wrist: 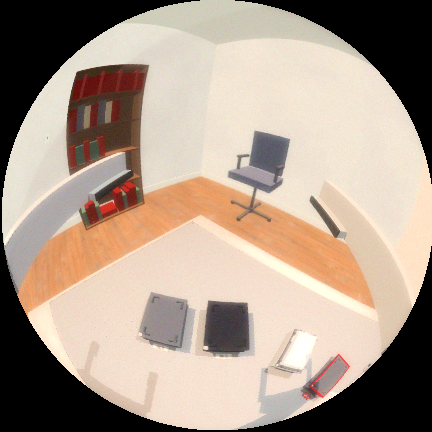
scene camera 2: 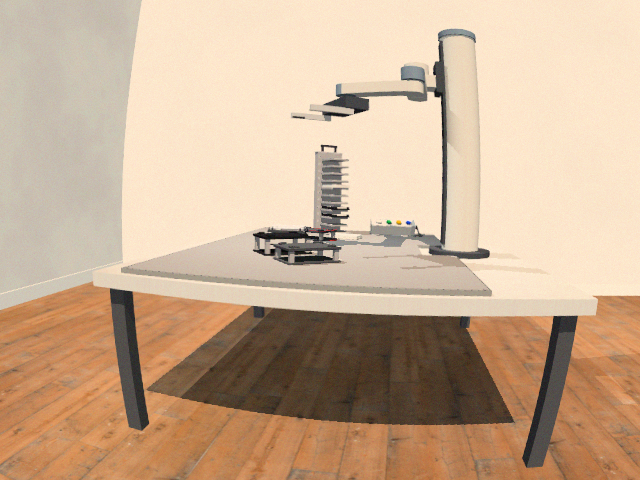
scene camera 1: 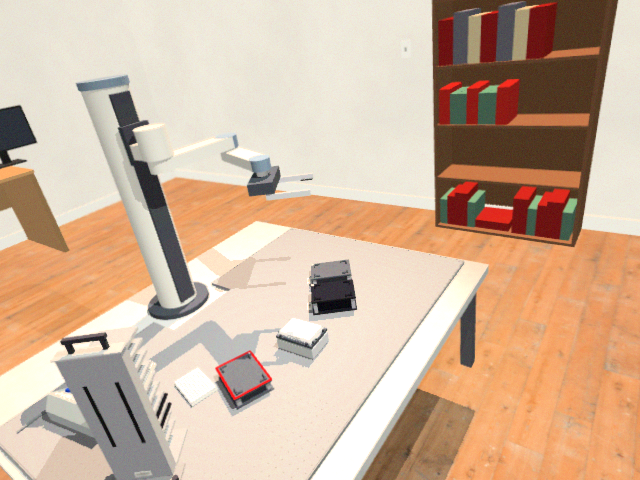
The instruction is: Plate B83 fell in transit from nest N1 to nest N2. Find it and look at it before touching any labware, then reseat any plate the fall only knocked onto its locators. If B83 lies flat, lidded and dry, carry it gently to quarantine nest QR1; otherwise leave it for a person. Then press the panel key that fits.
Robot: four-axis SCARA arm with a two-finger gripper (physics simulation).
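Frame: origin at the arm's base, x back, y left, z down, level; metres.
Seen in the pictures: gripper, fingertip midpoint: (wrist: pixel 221 169) (scene camera 2: pixel 300 111) (scene camera 1: pixel 311 183); arm's base, origin of the base link: (scene camera 2: pixel 459 254) (scene camera 1: pixel 179 301).
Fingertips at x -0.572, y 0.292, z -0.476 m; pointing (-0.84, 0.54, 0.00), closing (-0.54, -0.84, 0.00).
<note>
Pixels of each thing's top centre, then the offset from my fingertips to it. "pt": a spot on its surface instead.
- grey nest, middle of its top: (scene camera 2: pixel 306 243) (wrist: pixel 162 317) (scene camera 1: pixel 330 267) dy +0.103, dx +0.054, dz +0.413 m
- black nest, middle of its top: (wrist: pixel 227 324) (scene camera 2: pixel 282 232) (scene camera 1: pixel 332 289) dy -0.043, dx -0.056, dz +0.399 m
- red-rimmed nest, middle of its top: (scene camera 1: pixel 242 372) (scene camera 2: pixel 313 228) dy -0.509, dx -0.032, dz +0.417 m
- white plate-like piece, middle of its top: (wrist: pixel 301 349) (scene camera 1: pixel 300 328) (scene camera 2: pixel 288 225) dy -0.286, dx -0.092, dz +0.394 m
- flat white square, surface spot: (scene camera 1: pixel 195 385) pt dy -0.599, dx +0.093, dz +0.449 m
- key panel, middle of its top: (scene camera 1: pixel 77 397) (scene camera 2: pixel 393 218) dy -0.835, dx +0.309, dz +0.380 m
My gripper (scene camera 1: pixel 311 184) (scene camera 2: pixel 301 111) (wrist: pixel 221 169) is open and empty, high above the table. A grey nest (scene camera 1: pixel 330 269) (scene camera 2: pixel 307 246) (wrist: pixel 165 320) and a black nest (scene camera 1: pixel 332 291) (scene camera 2: pixel 279 235) (wrist: pixel 226 326) stand side by side with bare tops. A red-rimmed nest (scene camera 1: pixel 242 374) (wrist: pixel 331 376) also has a bare top. A white plate-like piece (scene camera 1: pixel 298 329) (wrist: pixel 298 350) sits on a pale block with a dark edge. A flat white square (scene camera 1: pixel 195 385) lies on the mat beside the red-rimmed nest. No label is legible, so I cannot tell which is B83. The key panel (scene camera 2: pixel 392 227) has coloured keys.
A tall grey plate rack (scene camera 1: pixel 116 413) (scene camera 2: pixel 318 191) with many shelves stands near the key panel and partly hides it in scene camera 1. The arm's column (scene camera 1: pixel 129 206) (scene camera 2: pixel 461 155) rises at the table's side. A bookshelf (scene camera 1: pixel 434 155) and a chair (wrist: pixel 270 152) stand beyond the table.
</note>
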